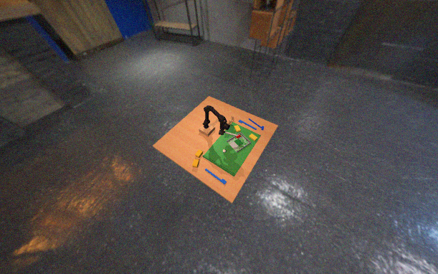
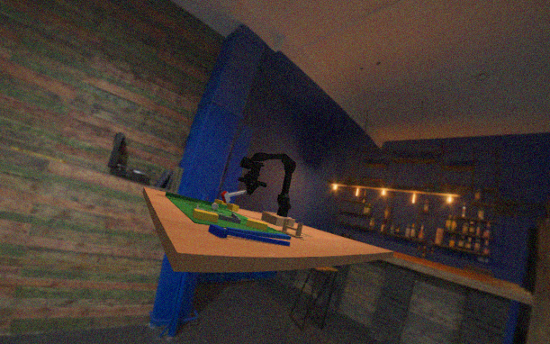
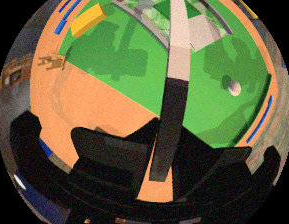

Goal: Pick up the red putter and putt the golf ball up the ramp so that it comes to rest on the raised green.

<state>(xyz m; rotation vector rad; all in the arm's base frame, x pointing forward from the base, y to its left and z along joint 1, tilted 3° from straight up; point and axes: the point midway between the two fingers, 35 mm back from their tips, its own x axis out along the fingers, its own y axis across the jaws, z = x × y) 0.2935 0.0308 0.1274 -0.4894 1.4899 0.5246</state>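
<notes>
Now: gripper tip 9 cm short of the putter, 7 cm to the right of it and 1 cm above it. Also, from my gripper tip: white golf ball 17 cm ahead, 12 cm to the right, 12 cm below; then green mat 18 cm ahead, 15 cm below, 3 cm to the left; then small wooden stand 33 cm to the left, 14 cm behind, 11 cm below.
</notes>
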